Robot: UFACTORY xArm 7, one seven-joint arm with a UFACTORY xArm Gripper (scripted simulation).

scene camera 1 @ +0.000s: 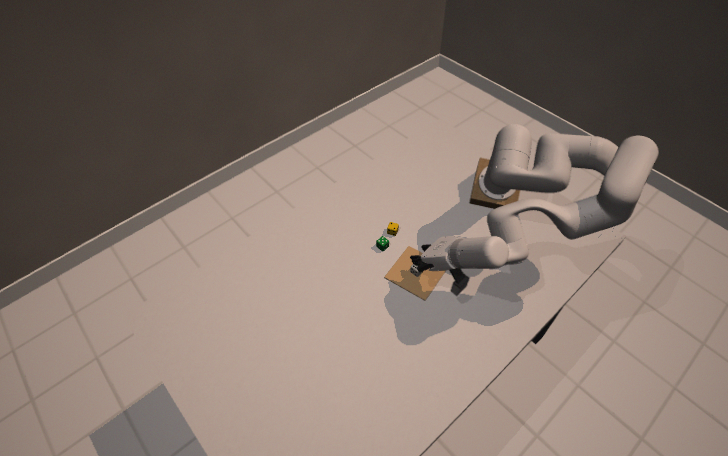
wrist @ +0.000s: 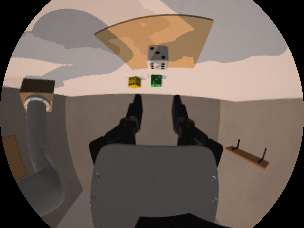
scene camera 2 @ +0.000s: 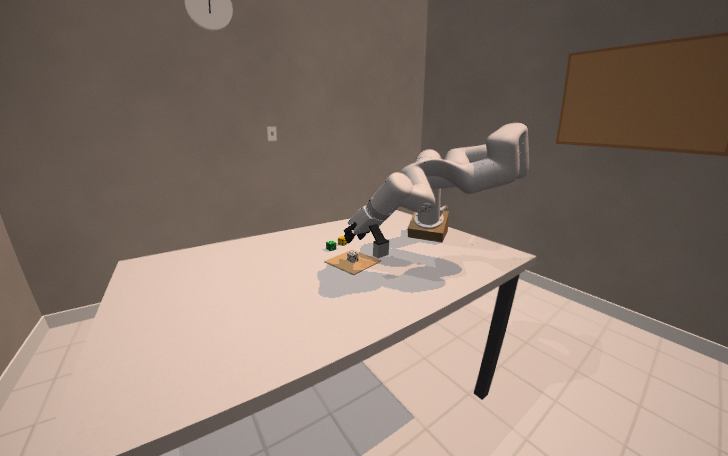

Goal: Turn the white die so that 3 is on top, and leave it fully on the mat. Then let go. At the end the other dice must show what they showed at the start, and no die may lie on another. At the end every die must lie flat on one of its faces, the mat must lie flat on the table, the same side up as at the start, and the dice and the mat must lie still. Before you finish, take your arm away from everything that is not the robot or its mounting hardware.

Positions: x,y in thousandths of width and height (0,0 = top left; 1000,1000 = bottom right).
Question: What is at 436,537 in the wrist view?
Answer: My gripper.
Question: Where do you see a mat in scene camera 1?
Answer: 579,628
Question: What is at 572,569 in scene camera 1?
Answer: My gripper.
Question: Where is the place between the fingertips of my gripper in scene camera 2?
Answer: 484,523
